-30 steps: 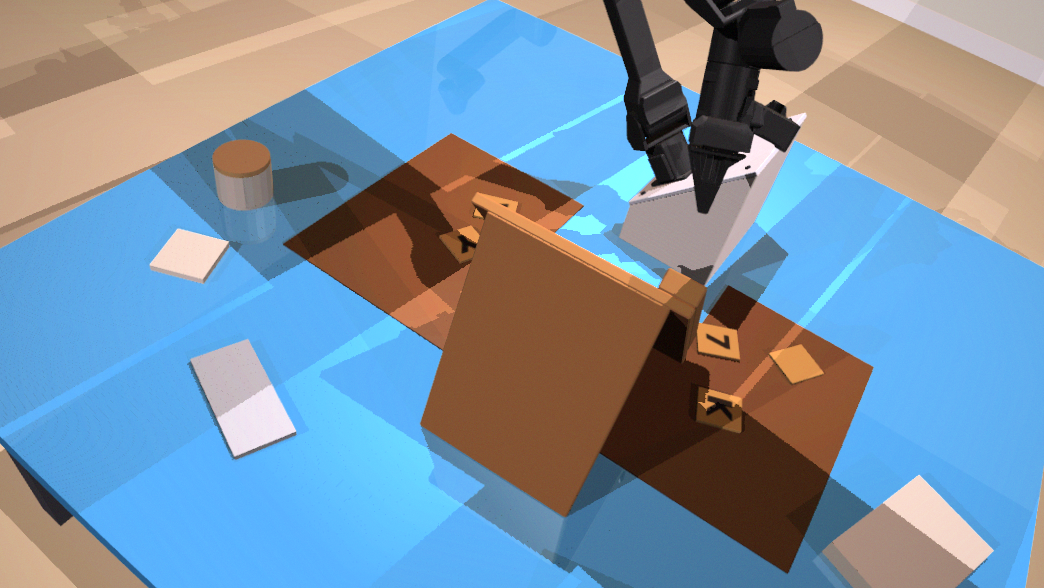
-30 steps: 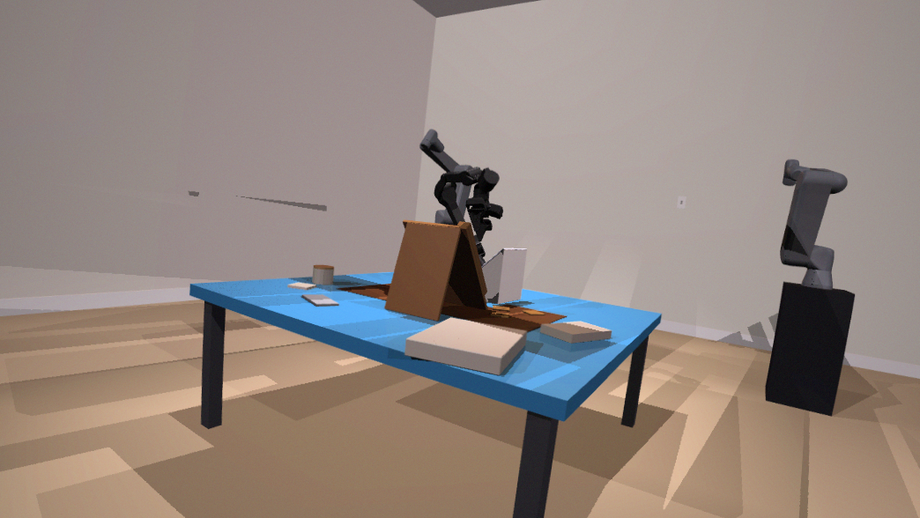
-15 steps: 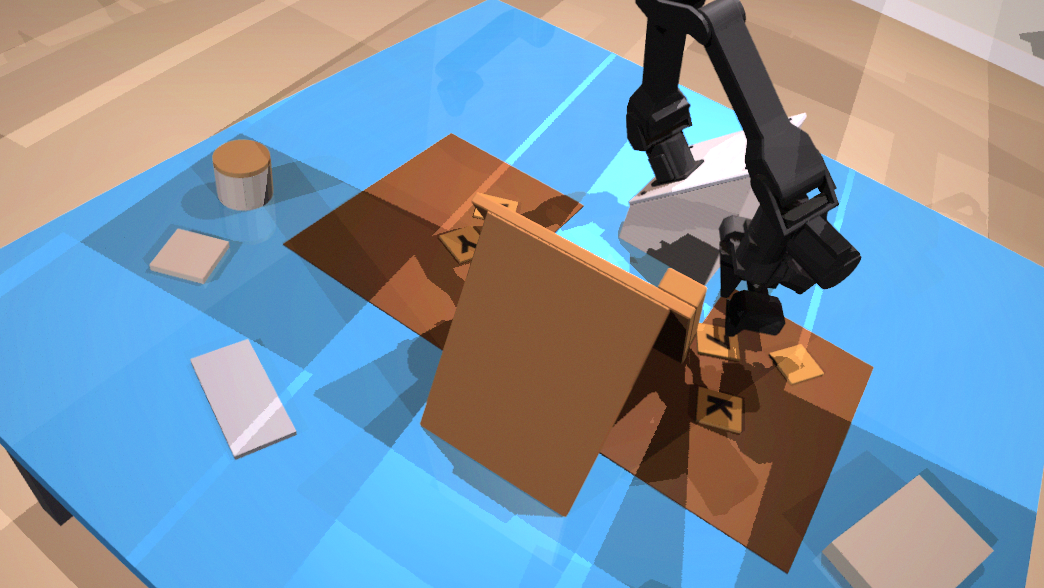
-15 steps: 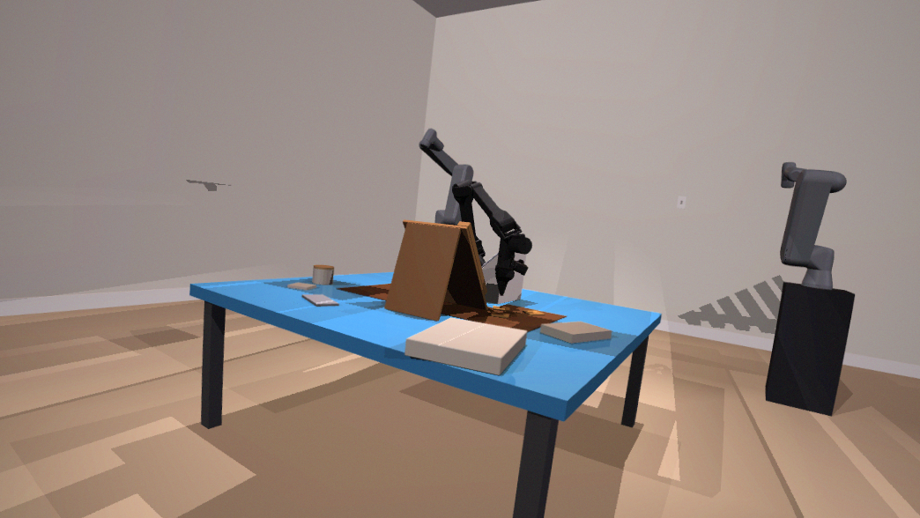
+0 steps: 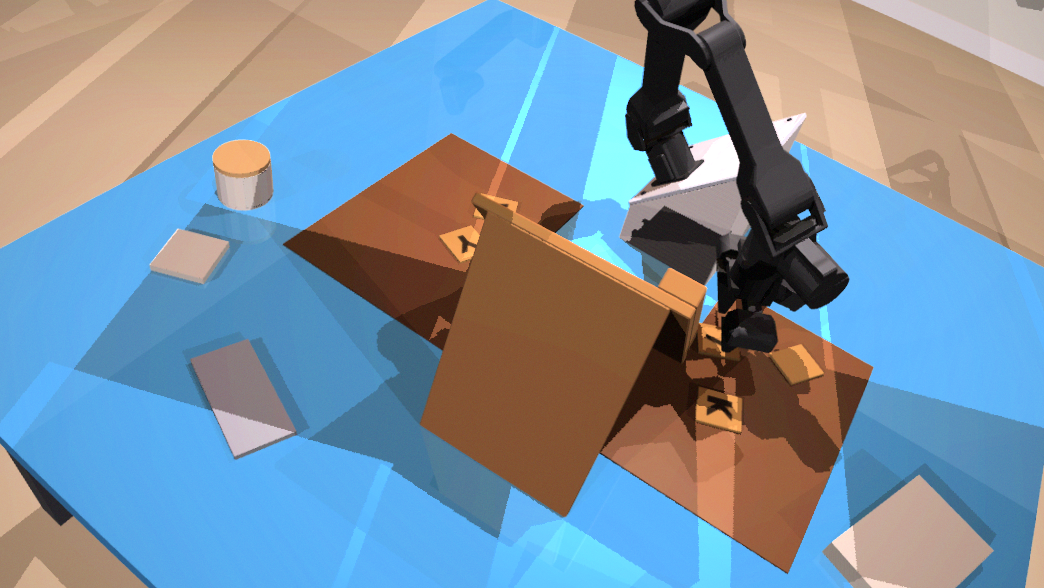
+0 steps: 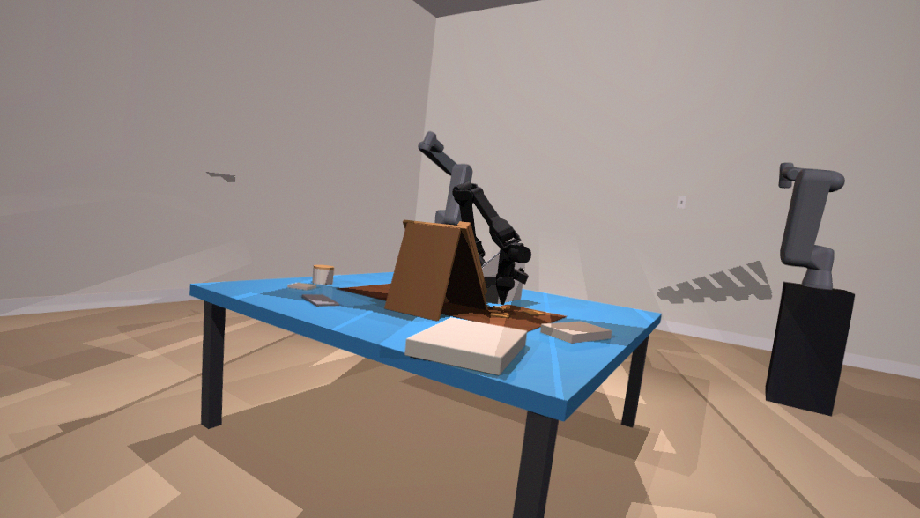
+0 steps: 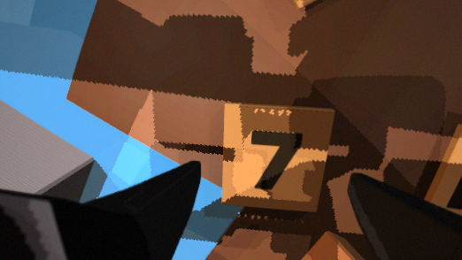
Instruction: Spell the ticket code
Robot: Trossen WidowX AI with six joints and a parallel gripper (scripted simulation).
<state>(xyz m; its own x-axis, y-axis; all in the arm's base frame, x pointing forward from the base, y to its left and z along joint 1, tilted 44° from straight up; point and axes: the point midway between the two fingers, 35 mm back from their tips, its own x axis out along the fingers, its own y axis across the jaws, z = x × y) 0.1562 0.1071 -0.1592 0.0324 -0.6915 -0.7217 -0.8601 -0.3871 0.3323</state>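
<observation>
Right now the white ticket is 140 mm ahead of my gripper tip, 170 mm to the right of it and 70 mm above it. From my gripper tip the other things lie so: grey card: 500 mm ahead, 380 mm to the right, 20 mm below; then brown mat: 50 mm ahead, 170 mm to the right, 20 mm below; then pale block: 130 mm ahead, 330 mm to the left, 10 mm below.
</observation>
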